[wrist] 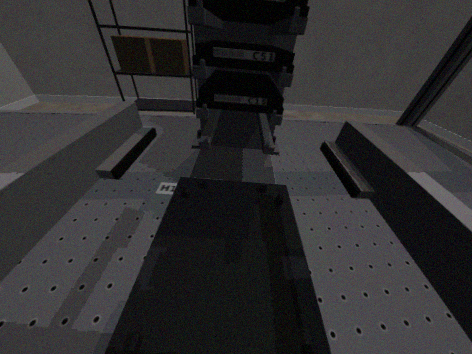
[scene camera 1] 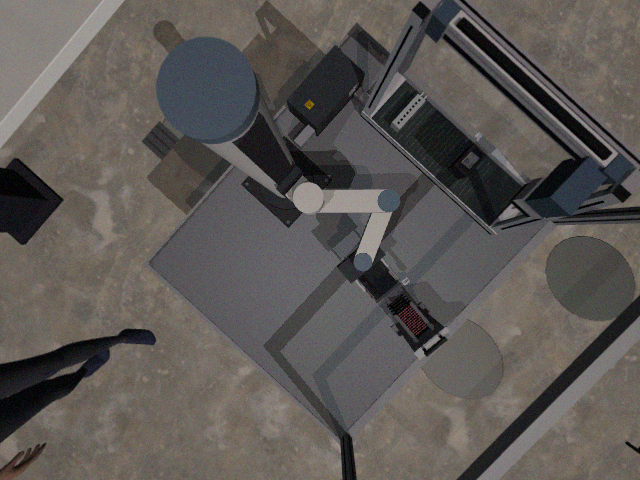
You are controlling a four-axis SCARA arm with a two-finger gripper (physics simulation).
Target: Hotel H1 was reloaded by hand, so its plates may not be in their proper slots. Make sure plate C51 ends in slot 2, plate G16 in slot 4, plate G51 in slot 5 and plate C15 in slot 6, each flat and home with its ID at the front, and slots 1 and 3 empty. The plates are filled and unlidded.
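Places are measured from the arm's base along level axes (x ahead, y left, z up), in millimetres.
Pixels of known places: gripper, fingertip midpoint: (wrist: pixel 240 126) (scene camera 1: pixel 385 289).
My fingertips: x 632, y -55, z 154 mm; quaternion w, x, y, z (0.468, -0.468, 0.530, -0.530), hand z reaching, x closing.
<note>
Behind a point stands the place of what it marks.
Hotel H1 (scene camera 1: pixel 435 343) @[y -72, x 832, z 352 mm] (wrist: pixel 268 132) @[y -105, x 724, z 105 mm] stands ahead of the gripper, with its H1 label (wrist: pixel 166 188) @[y 38, x 716, z 13 mm] on the deck in front. In the wrist view, plate C15 (wrist: pixel 240 100) @[y -62, x 698, z 150 mm], its ID faint, sits just above the lowest visible rails, which hold no plate. Plate C51 (wrist: pixel 243 55) @[y -61, x 698, z 186 mm] sits one level above it. Both IDs face the gripper. Another dark plate (wrist: pixel 250 9) @[y -63, x 696, z 213 mm] is cut off at the top edge, its ID unreadable. From above, red wells (scene camera 1: pixel 412 318) @[y -65, x 755, z 255 mm] show in the hotel. My gripper (wrist: pixel 240 126) @[y -55, x 633, z 154 mm] is open and empty, short of the hotel and low beside its bottom rails.
A dark flat slab (wrist: pixel 225 265) @[y -45, x 579, z 73 mm] (scene camera 1: pixel 379 281) @[y -47, x 613, z 73 mm] lies between the gripper and the hotel. The perforated deck (wrist: pixel 345 250) @[y -193, x 607, z 13 mm] (scene camera 1: pixel 232 248) @[y -399, x 20, z 13 mm] runs around it. A dark box (scene camera 1: pixel 325 87) @[y 397, x -118, z 127 mm] and a framed enclosure (scene camera 1: pixel 395 77) @[y 536, x 100, z 284 mm] stand at the deck's far side. A person's legs (scene camera 1: pixel 67 356) show at left.
</note>
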